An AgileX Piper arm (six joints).
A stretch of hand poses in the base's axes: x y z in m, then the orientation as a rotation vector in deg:
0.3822 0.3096 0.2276 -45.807 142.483 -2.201
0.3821 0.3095 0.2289 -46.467 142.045 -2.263
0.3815 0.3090 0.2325 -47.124 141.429 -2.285
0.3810 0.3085 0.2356 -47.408 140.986 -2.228
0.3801 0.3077 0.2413 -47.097 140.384 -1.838
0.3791 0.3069 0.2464 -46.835 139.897 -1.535
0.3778 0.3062 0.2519 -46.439 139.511 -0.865
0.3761 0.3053 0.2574 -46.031 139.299 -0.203
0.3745 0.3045 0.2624 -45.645 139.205 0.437
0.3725 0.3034 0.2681 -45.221 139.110 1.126
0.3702 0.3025 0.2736 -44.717 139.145 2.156
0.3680 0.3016 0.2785 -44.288 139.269 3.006
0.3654 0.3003 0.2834 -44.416 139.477 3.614
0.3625 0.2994 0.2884 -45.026 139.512 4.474
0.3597 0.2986 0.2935 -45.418 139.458 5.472
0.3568 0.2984 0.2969 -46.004 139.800 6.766
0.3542 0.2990 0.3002 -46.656 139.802 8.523
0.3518 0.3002 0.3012 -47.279 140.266 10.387
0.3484 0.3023 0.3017 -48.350 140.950 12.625
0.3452 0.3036 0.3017 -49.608 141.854 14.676
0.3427 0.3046 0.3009 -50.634 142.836 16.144
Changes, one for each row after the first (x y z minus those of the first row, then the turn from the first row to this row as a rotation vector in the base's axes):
-0.0001 -0.0001 0.0013 -0.122 -0.254 0.535
-0.0007 -0.0006 0.0049 -0.178 -0.662 1.118
-0.0012 -0.0011 0.0080 -0.117 -0.986 1.425
-0.0021 -0.0019 0.0137 0.368 -1.539 1.433
-0.0031 -0.0027 0.0188 0.757 -1.990 1.429
-0.0044 -0.0034 0.0243 1.413 -2.303 1.382
-0.0061 -0.0043 0.0298 2.028 -2.456 1.284
-0.0077 -0.0051 0.0348 2.596 -2.497 1.168
-0.0097 -0.0062 0.0405 3.208 -2.534 1.036
-0.0120 -0.0071 0.0460 4.046 -2.388 0.885
-0.0142 -0.0080 0.0509 4.717 -2.178 0.728
-0.0168 -0.0093 0.0558 5.047 -1.811 0.886
-0.0197 -0.0102 0.0608 5.456 -1.423 1.463
-0.0225 -0.0110 0.0659 6.038 -1.130 1.938
-0.0254 -0.0112 0.0693 6.666 -0.346 2.506
-0.0280 -0.0106 0.0726 7.664 0.274 3.290
-0.0304 -0.0094 0.0736 8.615 1.354 3.958
-0.0338 -0.0073 0.0741 9.612 2.869 4.938
-0.0370 -0.0060 0.0741 10.353 4.600 5.942
-0.0395 -0.0050 0.0733 10.743 6.185 6.650

